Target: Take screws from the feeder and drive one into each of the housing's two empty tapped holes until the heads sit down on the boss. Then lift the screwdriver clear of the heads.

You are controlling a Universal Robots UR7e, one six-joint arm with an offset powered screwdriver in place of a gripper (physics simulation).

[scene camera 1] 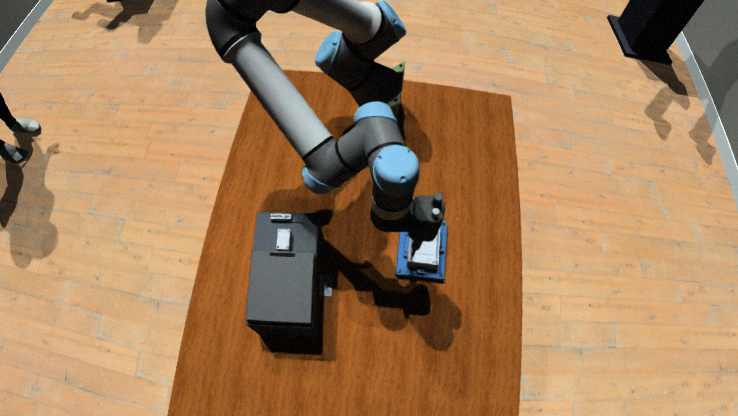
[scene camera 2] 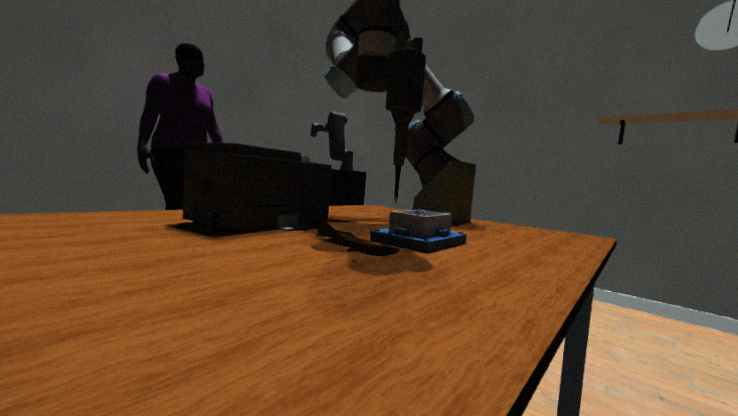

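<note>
My screwdriver (scene camera 1: 426, 219) (scene camera 2: 395, 199) points down. In scene camera 2 its thin tip hangs above and a little left of the light grey housing (scene camera 1: 427, 252) (scene camera 2: 418, 223), with a gap between them. I cannot make out whether a screw is on the tip. The open-topped housing sits on the blue fixture (scene camera 1: 401, 271) (scene camera 2: 428, 244). In scene camera 1 the screwdriver hides the housing's far end, and the tapped holes are too small or hidden to tell. The dark feeder (scene camera 1: 281, 289) (scene camera 2: 258, 191) stands left of the fixture, with a small metallic piece (scene camera 1: 280, 217) at its far edge.
The wooden table (scene camera 1: 480, 330) (scene camera 2: 258, 320) carries the feeder and fixture. The robot's green base mount (scene camera 1: 396, 98) (scene camera 2: 448, 191) stands behind the fixture. A person in purple (scene camera 2: 180, 108) stands beyond the table on the left. Another small arm (scene camera 2: 336, 136) shows behind the feeder.
</note>
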